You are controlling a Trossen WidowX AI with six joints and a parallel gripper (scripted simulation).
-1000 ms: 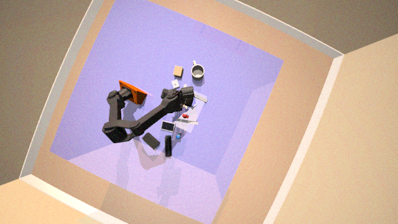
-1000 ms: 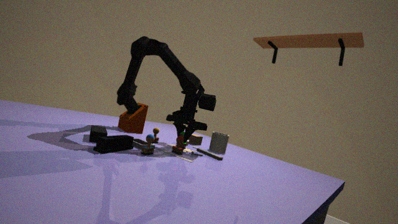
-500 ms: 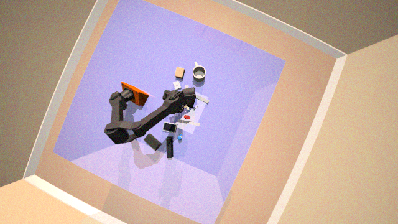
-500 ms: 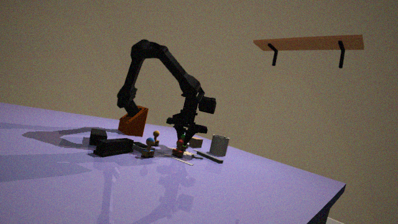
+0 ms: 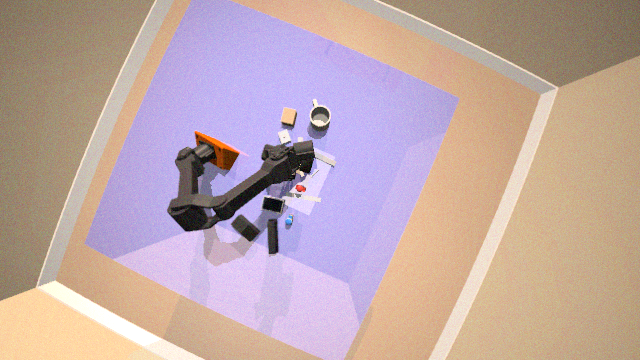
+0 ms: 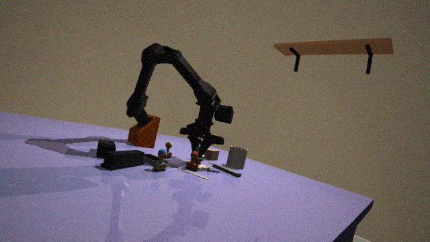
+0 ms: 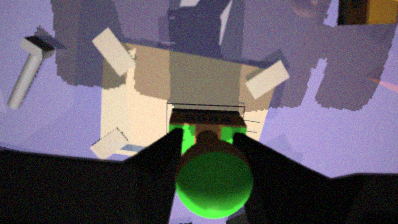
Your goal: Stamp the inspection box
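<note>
Now: gripper tip right at the green stamp. From my gripper tip the other things lie so: bolt (100 mm ahead, 20 mm to the right, 20 mm below); then card (10 mm ahead, 30 mm below); then orange-knobbed stamp (70 mm behind, 90 mm to the right, 10 mm below).
</note>
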